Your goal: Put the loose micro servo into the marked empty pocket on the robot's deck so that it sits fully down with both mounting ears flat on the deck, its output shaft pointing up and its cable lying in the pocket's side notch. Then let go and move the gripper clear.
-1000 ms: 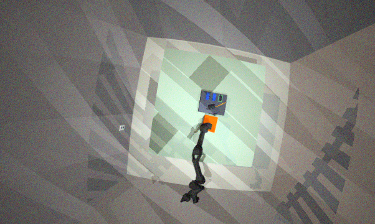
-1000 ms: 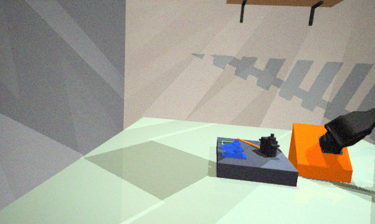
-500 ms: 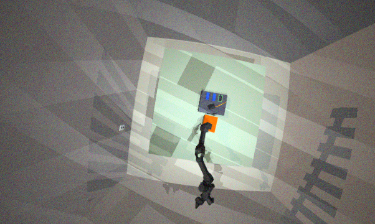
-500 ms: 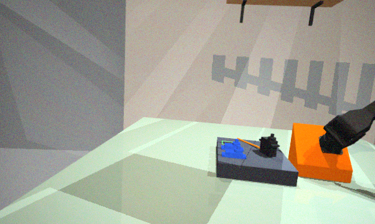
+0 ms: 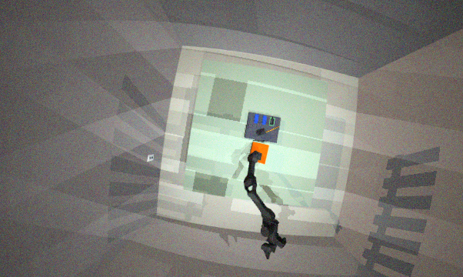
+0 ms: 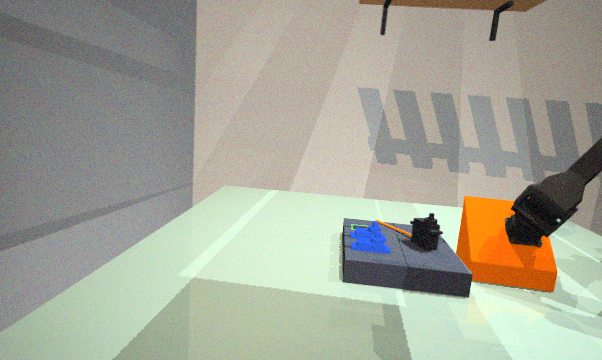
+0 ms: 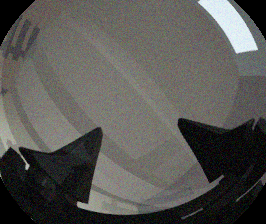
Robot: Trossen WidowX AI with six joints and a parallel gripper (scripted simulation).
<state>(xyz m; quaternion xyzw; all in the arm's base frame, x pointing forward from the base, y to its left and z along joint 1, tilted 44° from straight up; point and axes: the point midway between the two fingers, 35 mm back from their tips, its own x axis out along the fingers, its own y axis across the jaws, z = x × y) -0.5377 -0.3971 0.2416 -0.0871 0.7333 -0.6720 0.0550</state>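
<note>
My gripper tip is 78 cm short of the dark grey robot deck, 54 cm above it and 12 cm to the right of it.
</note>
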